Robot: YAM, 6 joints.
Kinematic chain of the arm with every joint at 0, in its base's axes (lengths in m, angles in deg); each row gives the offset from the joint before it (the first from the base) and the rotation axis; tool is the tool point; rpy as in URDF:
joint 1: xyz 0 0 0.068 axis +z
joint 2: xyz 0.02 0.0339 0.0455 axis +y
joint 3: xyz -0.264 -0.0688 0 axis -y
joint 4: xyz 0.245 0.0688 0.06 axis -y
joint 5: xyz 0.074 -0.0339 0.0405 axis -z
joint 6: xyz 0.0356 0 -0.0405 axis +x
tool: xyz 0 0 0 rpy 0 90 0
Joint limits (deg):
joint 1: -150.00..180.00
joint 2: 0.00..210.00
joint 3: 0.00..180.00
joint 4: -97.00..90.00
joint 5: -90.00..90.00
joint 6: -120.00..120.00
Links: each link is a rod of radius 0.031 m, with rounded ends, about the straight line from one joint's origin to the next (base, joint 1, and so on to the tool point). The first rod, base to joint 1, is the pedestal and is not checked.
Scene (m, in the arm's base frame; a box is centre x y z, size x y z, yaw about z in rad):
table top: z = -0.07
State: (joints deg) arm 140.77 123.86 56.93 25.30 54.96 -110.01
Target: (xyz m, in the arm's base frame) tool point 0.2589 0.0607 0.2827
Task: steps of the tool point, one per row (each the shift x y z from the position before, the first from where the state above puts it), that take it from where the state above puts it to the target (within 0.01 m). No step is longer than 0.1 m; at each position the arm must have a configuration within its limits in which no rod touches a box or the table.
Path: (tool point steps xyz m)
1: 0.0736 0.0541 0.0306
2: 0.0841 0.0324 0.0292
3: 0.0879 0.0092 0.0279
4: 0.0852 -0.0140 0.0261
5: 0.0761 -0.0348 0.0243
6: 0.0619 -0.0517 0.0223
7: 0.0441 -0.0636 0.0203
8: 0.0243 -0.0697 0.0181
9: 0.0045 -0.0697 0.0158

